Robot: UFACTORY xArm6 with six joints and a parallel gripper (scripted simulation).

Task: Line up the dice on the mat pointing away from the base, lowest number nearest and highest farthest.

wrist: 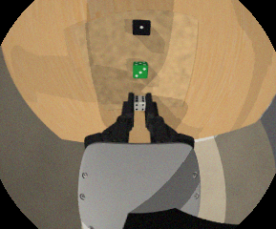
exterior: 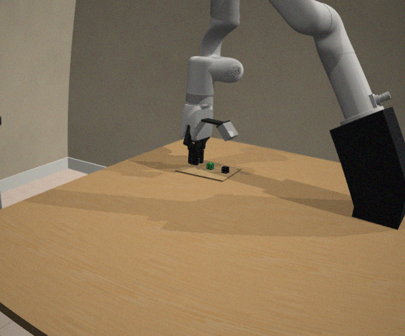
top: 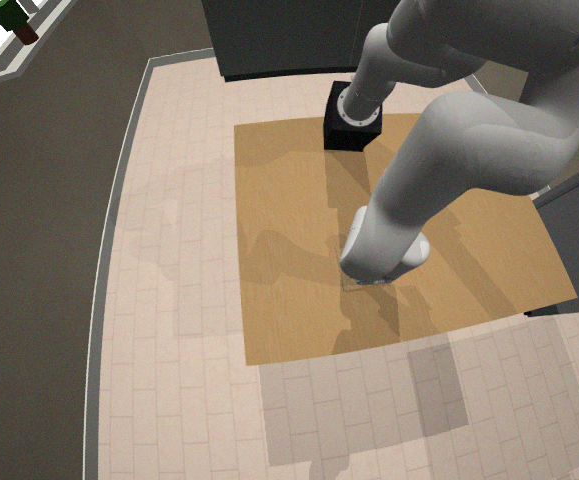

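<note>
Right now the white die is 10 mm below my hand. Also, from my hand: thin tan mat (50 mm behind, 30 mm below); then black die (100 mm behind, 20 mm below, 10 mm to the left); then green die (50 mm behind, 20 mm below).
</note>
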